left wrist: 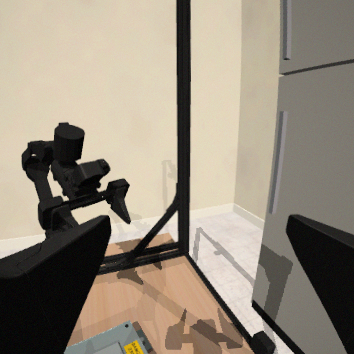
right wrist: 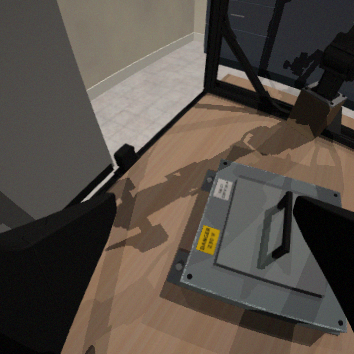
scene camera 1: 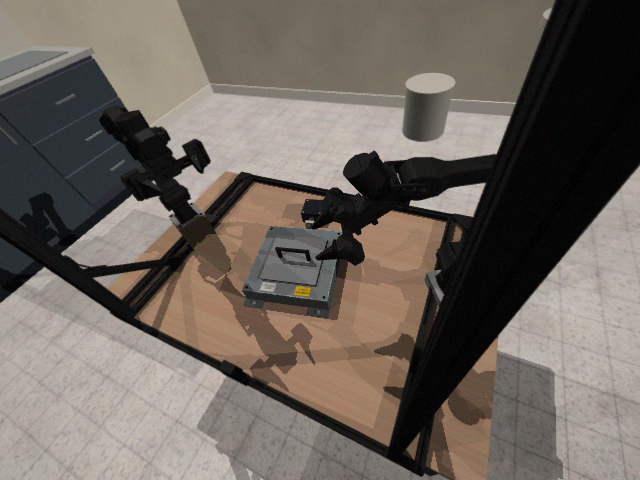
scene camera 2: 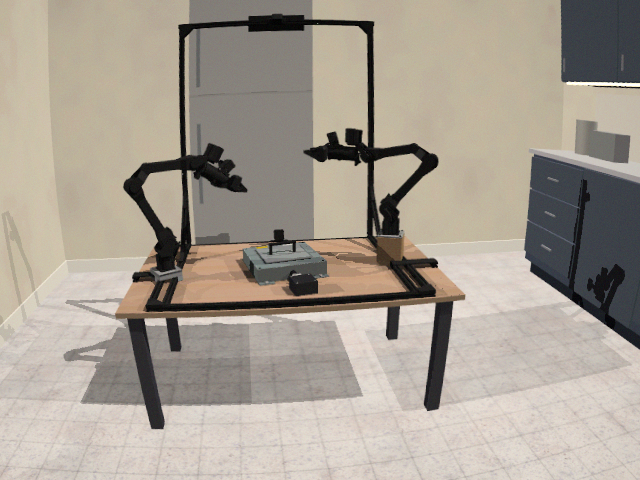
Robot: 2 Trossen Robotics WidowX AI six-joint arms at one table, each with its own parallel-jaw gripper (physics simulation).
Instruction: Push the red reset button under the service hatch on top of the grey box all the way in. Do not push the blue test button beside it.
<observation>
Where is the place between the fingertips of the right gripper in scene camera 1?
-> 314, 242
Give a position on a grey box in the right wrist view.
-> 197, 270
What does the right gripper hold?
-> Nothing.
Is the right gripper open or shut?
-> Open.
</observation>
